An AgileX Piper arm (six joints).
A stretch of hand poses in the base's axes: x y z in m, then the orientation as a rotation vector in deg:
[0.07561 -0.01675 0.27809 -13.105 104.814 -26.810]
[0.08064 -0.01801 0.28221 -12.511 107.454 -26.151]
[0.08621 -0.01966 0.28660 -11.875 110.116 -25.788]
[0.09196 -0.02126 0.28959 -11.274 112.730 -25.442]
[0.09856 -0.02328 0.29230 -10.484 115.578 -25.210]
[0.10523 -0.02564 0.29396 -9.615 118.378 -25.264]
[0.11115 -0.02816 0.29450 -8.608 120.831 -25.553]
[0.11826 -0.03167 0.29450 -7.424 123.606 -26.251]
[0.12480 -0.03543 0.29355 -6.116 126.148 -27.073]
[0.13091 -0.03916 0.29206 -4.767 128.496 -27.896]
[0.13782 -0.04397 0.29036 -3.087 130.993 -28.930]
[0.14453 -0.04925 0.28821 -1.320 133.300 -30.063]
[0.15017 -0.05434 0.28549 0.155 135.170 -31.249]
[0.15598 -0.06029 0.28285 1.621 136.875 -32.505]
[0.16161 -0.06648 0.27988 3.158 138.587 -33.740]
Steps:
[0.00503 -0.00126 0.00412 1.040 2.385 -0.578]
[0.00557 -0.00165 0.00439 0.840 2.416 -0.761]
[0.00575 -0.00160 0.00299 0.790 2.385 -0.736]
[0.00660 -0.00202 0.00271 0.802 2.585 -0.958]
[0.00667 -0.00236 0.00166 0.612 2.547 -1.126]
[0.00592 -0.00252 0.00054 0.452 2.207 -1.250]
[0.00711 -0.00351 0.00000 0.254 2.526 -1.583]
[0.00654 -0.00376 -0.00095 0.177 2.302 -1.660]
[0.00611 -0.00373 -0.00149 0.161 2.121 -1.639]
[0.00691 -0.00481 -0.00170 0.133 2.249 -1.951]
[0.00671 -0.00528 -0.00215 0.060 2.087 -1.991]
[0.00564 -0.00509 -0.00272 -0.129 1.743 -1.712]
[0.00581 -0.00595 -0.00264 -0.205 1.615 -1.685]
[0.00563 -0.00619 -0.00297 -0.167 1.626 -1.714]

